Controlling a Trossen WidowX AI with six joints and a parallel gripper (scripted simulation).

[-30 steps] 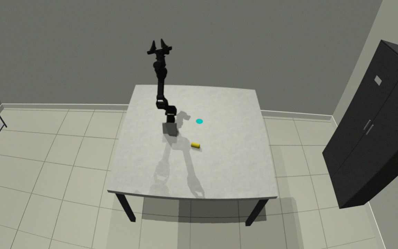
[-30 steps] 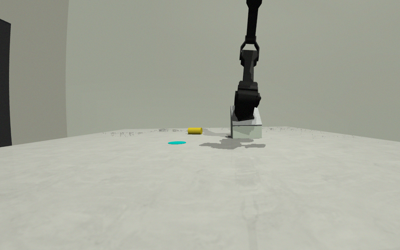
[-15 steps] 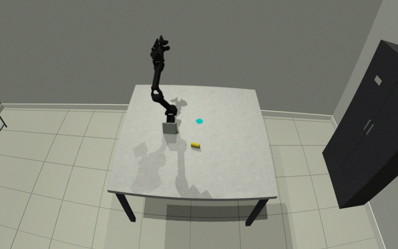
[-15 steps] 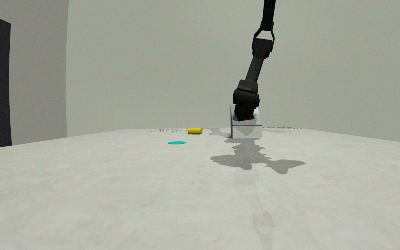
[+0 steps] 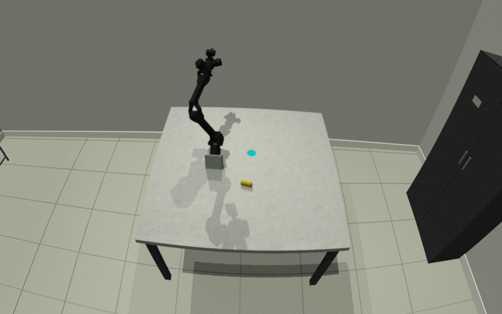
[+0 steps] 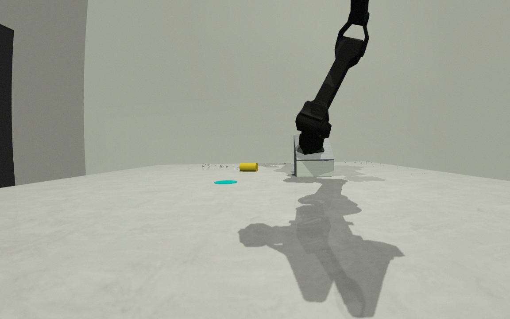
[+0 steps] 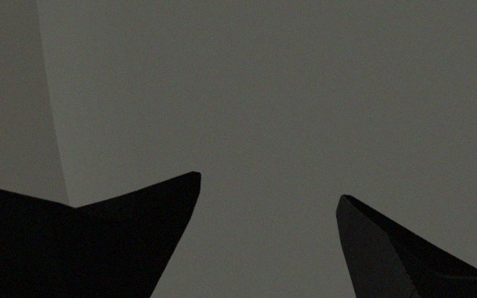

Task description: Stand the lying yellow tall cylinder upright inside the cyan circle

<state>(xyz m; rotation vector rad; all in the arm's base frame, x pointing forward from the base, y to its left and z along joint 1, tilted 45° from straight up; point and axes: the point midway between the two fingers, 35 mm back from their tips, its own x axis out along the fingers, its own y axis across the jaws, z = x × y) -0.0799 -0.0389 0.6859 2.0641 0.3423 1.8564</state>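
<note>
Right now my gripper tip is 21 cm short of the yellow cylinder, 67 cm to the left of it and 61 cm above it. Also, from my gripper tip: cyan circle (27 cm ahead, 39 cm to the right, 63 cm below).
</note>
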